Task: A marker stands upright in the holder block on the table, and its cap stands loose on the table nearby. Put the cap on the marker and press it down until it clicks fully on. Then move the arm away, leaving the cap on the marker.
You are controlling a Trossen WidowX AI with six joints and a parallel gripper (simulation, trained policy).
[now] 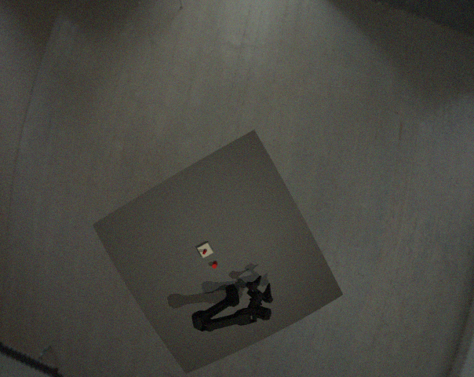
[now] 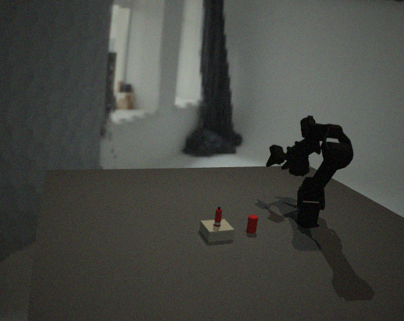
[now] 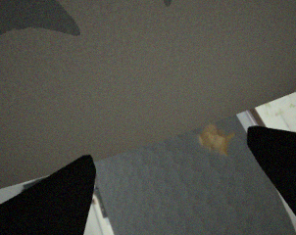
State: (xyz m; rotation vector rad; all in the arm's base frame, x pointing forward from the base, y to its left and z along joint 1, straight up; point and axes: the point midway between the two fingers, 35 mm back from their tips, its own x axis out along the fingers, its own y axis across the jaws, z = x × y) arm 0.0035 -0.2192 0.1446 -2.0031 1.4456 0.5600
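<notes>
Right now my gripper tip is 20 cm short of the red cap, 25 cm to the right of it and 10 cm above it. From my gripper tip the other things lie so: holder block 31 cm ahead, 25 cm to the left, 11 cm below; then red marker 31 cm ahead, 25 cm to the left, 5 cm below.
</notes>
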